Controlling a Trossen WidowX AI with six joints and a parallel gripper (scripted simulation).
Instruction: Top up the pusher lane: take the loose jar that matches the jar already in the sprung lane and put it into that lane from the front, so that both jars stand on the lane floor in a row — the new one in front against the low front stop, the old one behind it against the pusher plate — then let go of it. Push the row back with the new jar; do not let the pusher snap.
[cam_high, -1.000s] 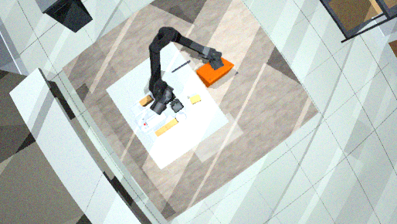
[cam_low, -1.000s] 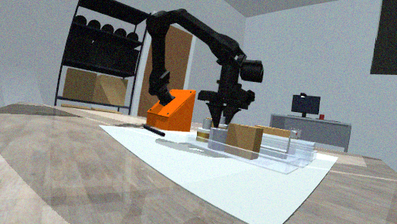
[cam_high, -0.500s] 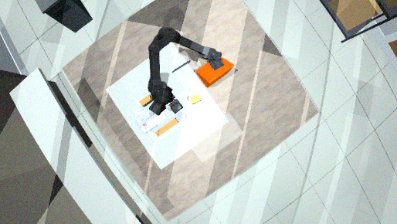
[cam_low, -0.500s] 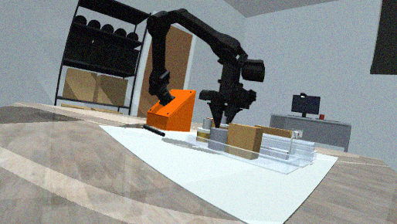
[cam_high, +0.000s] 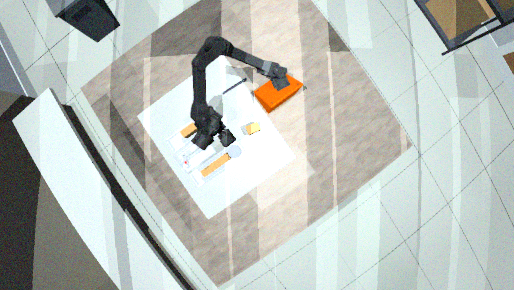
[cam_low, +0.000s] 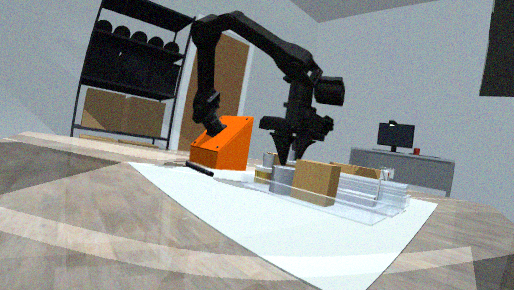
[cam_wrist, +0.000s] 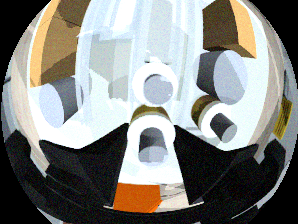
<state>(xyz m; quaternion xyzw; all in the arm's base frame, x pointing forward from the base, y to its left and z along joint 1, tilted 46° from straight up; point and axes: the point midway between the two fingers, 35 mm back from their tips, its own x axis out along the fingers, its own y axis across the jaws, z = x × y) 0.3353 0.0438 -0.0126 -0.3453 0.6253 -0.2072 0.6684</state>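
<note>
Now: the white mat 5 cm ahead of my gripper tip, 1 cm to the left of it and 5 cm below it. Also, from my gripper tip: tan box (13 cm behind, 7 cm to the left, 1 cm below); thin black rod (15 cm behind, 16 cm to the right, 4 cm below); clear sprung lane (15 cm ahead, 4 cm to the left, 3 cm below).
</note>
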